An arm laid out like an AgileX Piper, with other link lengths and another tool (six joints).
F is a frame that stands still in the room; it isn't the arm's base.
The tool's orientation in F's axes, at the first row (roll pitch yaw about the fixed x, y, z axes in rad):
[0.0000 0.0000 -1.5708]
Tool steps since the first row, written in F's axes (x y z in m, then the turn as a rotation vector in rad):
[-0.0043 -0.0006 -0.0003 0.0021 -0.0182 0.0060]
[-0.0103 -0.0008 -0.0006 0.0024 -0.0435 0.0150]
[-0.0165 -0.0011 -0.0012 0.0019 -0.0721 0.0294]
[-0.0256 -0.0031 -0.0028 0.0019 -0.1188 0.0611]
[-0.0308 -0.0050 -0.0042 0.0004 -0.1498 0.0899]
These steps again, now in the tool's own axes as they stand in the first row. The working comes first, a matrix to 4 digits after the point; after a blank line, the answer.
The tool's axes in the first row as the columns of a matrix, in F's axes (used below as rounded here):
[0.0000 1.0000 0.0000]
[-1.0000 0.0000 0.0000]
[0.0000 0.0000 1.0000]

[0.0006 -0.0043 -0.0003 0.0182 0.0021 0.0060]
[0.0008 -0.0103 -0.0006 0.0435 0.0024 0.0150]
[0.0011 -0.0165 -0.0012 0.0721 0.0019 0.0294]
[0.0031 -0.0256 -0.0028 0.1188 0.0019 0.0611]
[0.0050 -0.0308 -0.0042 0.1498 0.0004 0.0899]

